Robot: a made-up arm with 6 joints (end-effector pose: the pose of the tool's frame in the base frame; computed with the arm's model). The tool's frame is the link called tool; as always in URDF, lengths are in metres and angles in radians. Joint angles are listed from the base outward.
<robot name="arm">
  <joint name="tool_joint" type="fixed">
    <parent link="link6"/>
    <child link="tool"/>
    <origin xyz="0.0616 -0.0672 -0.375"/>
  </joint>
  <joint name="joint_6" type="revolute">
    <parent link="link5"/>
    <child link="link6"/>
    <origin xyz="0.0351 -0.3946 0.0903"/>
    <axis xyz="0 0 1"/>
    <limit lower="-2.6" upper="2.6"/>
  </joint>
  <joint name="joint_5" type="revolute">
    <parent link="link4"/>
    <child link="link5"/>
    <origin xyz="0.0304 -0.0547 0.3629"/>
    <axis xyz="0 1 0"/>
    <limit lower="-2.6" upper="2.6"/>
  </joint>
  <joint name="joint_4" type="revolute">
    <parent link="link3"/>
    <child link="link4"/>
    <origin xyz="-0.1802 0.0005 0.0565"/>
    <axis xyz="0 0 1"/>
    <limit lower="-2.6" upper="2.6"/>
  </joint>
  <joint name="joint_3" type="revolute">
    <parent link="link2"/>
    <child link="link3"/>
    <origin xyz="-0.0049 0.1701 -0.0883"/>
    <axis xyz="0 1 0"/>
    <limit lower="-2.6" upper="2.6"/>
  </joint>
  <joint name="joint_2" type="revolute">
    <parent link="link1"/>
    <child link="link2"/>
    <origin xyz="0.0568 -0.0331 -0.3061"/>
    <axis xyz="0 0 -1"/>
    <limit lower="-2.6" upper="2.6"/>
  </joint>
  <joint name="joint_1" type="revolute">
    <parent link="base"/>
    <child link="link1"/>
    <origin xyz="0 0 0.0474"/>
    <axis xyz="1 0 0"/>
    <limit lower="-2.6" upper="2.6"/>
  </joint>
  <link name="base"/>
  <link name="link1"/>
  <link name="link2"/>
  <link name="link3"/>
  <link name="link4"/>
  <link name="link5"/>
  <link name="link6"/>
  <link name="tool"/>
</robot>
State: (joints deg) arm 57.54 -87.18 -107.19 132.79 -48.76 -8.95
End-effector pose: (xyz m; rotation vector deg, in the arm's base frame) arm -0.7047 0.2535 -0.4503 31.91 123.53 -44.43
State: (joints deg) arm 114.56 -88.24 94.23 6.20 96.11 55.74
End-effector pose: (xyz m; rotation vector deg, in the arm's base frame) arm 0.3592 -0.1074 0.3352 -34.99 92.31 123.18
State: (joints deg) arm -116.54 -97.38 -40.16 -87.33 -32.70 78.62
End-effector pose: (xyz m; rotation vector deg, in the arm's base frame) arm 0.2594 -0.2452 0.8482 -76.21 35.84 90.91
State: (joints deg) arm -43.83 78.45 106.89 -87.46 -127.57 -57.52
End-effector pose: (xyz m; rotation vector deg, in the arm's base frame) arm 0.1123 -0.5138 0.6878 -121.30 -33.17 -75.93
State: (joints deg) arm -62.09 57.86 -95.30 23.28 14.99 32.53
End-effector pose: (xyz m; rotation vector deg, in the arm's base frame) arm -0.2071 -0.3152 -0.0602 -129.27 -45.47 18.46
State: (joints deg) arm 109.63 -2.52 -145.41 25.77 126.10 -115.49
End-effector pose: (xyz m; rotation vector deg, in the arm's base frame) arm -0.1872 1.0526 0.0240 58.19 97.40 -111.77
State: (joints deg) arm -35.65 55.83 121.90 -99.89 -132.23 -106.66
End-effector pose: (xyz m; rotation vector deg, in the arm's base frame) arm 0.5274 -0.6672 0.4066 -98.83 -69.49 -64.80
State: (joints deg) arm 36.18 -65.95 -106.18 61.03 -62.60 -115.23
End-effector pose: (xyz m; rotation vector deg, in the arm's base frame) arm -0.2334 -0.1540 -0.2066 -161.55 52.49 -57.02
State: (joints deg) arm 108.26 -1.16 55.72 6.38 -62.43 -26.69
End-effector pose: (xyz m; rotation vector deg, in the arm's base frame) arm 0.4460 0.4507 -0.1765 113.56 17.74 -20.48
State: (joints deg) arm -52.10 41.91 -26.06 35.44 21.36 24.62
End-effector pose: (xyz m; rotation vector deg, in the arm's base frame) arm -0.0304 -0.3264 0.0809 -66.02 10.84 12.63
